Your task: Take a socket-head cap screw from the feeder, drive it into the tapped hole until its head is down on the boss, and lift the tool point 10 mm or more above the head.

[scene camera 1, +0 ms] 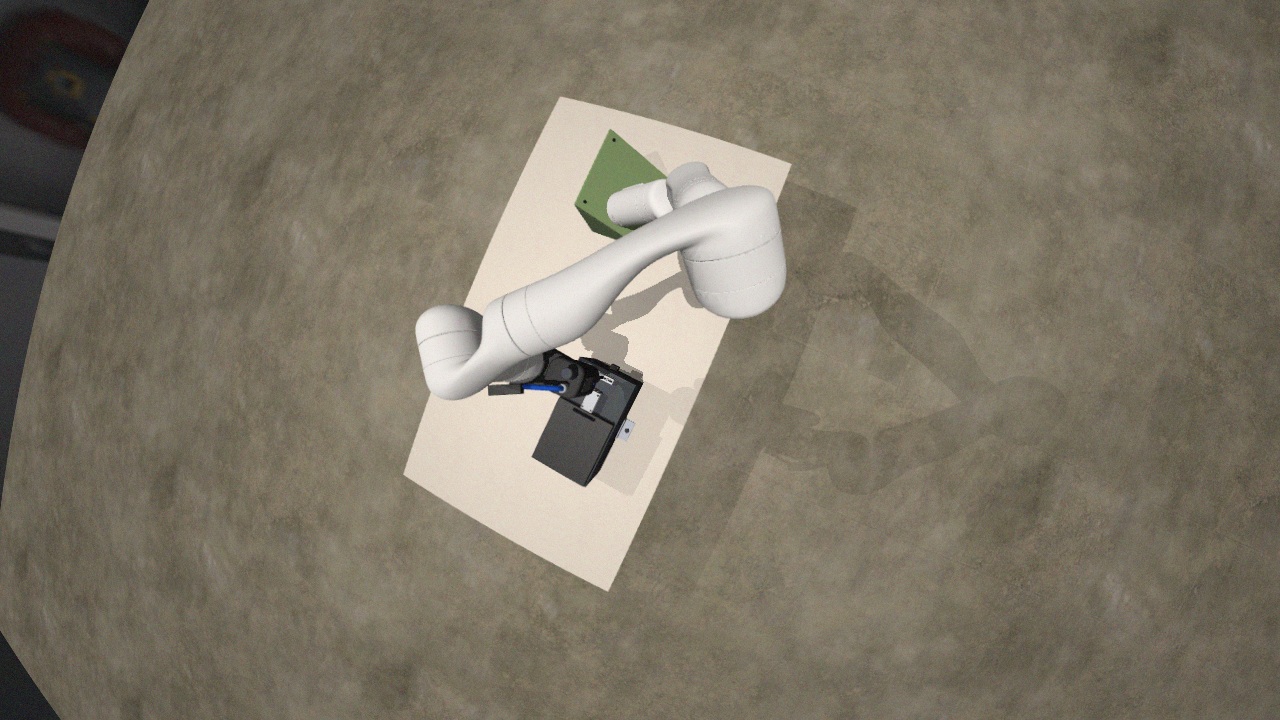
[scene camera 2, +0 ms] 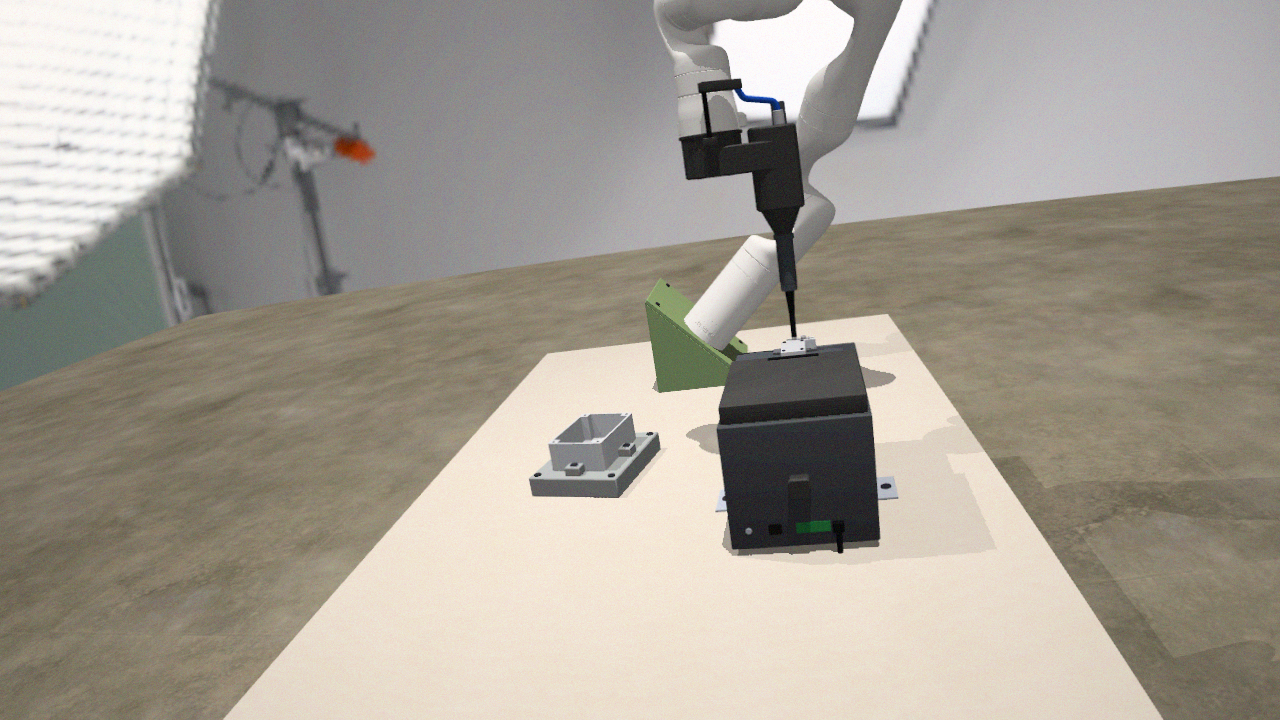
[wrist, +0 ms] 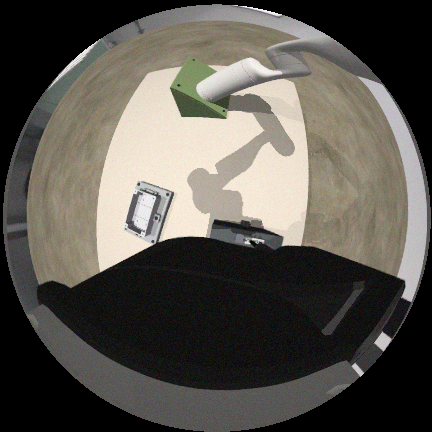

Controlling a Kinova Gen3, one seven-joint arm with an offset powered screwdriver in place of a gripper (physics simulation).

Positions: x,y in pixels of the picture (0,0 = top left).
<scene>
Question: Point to a dark screw feeder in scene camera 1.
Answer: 616,401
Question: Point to a dark screw feeder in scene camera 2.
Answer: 837,451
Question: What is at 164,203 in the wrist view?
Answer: A grey base plate.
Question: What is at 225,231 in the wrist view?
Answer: A dark screw feeder.
</scene>
